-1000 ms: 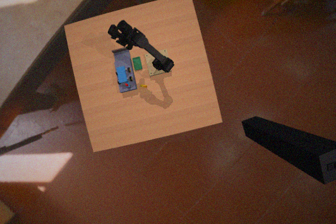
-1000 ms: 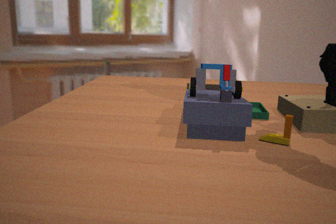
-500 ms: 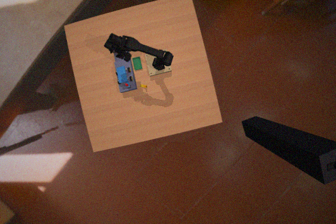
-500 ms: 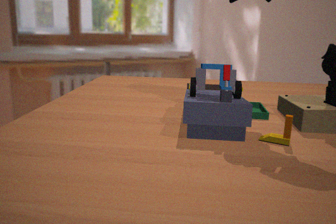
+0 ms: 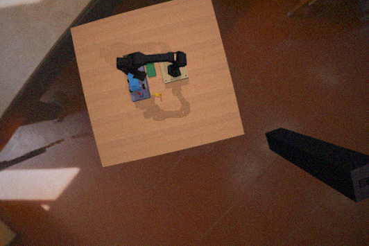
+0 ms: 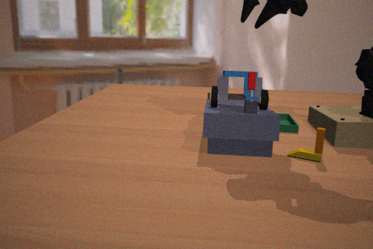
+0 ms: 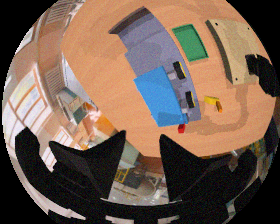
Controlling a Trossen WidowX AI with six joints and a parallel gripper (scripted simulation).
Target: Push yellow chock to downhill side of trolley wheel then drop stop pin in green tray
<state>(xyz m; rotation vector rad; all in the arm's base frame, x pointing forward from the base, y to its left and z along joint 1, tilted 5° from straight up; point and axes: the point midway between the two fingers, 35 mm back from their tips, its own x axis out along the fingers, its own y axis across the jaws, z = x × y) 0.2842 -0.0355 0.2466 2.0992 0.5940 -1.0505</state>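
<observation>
The yellow chock is 100 mm behind my gripper tip, 170 mm to the left of it and 240 mm below it. Also, from my gripper tip: trolley (20 mm ahead, 30 mm to the left, 150 mm below); red-headed stop pin (10 mm ahead, 130 mm to the left, 140 mm below).
</observation>
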